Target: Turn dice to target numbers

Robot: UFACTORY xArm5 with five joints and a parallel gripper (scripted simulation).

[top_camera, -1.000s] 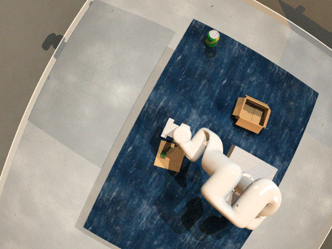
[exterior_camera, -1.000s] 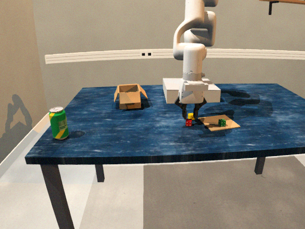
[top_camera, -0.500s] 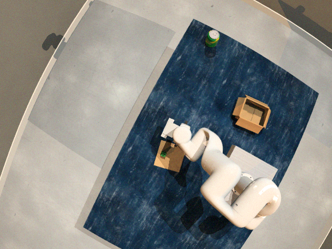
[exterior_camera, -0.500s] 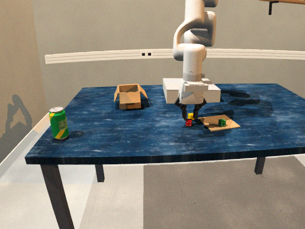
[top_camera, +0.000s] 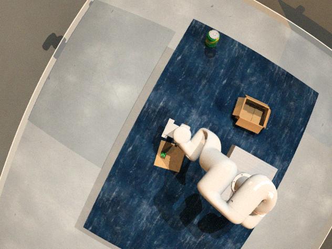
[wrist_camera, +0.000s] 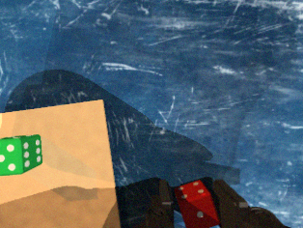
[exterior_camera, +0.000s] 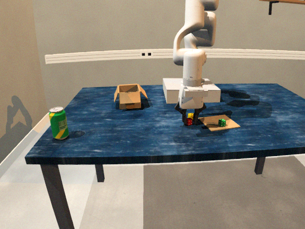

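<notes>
Now: hand 10 mm above the red die. Round my hand: mat: 20 mm ahead, 130 mm to the left, 20 mm below; then yellow die: 50 mm behind, 30 mm to the left, 10 mm below; then green die: 50 mm ahead, 130 mm to the left, 10 mm below.
</notes>
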